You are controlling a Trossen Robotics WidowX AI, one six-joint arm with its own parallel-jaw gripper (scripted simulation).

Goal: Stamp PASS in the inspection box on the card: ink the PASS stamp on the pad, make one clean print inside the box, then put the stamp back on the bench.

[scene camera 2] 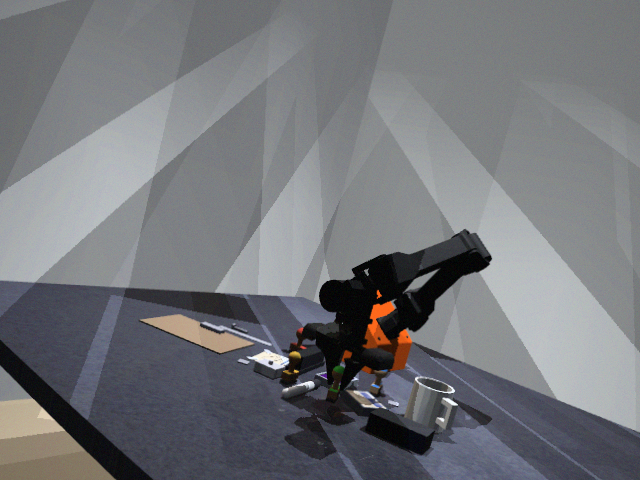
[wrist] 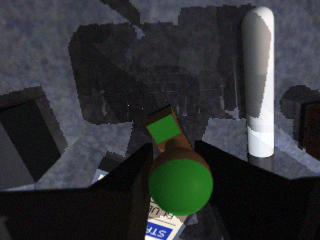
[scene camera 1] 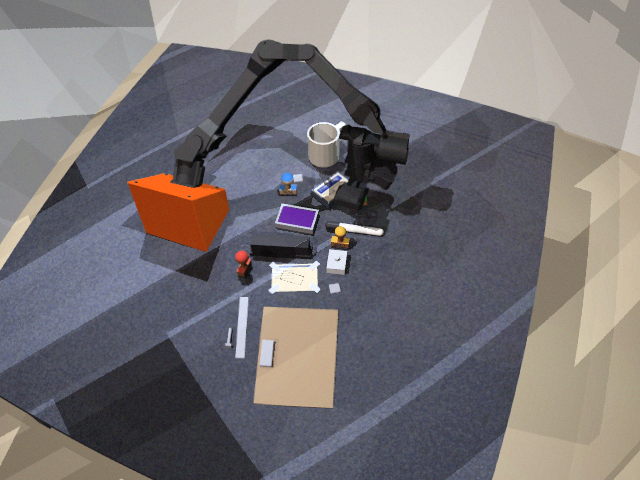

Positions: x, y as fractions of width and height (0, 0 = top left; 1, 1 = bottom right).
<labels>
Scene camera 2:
my gripper: 0.52, 0.81
tan board: 0.34, 0.71
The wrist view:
my gripper: 0.54, 0.62
green-knobbed stamp: 0.56, 0.76
white tube: 0.80, 0.13
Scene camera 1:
my gripper: 0.56, 0.41
white mug: 0.51, 0.29
tan board: 0.46, 0.76
black box: 0.47, 0.52
card: 0.46, 0.58
</labels>
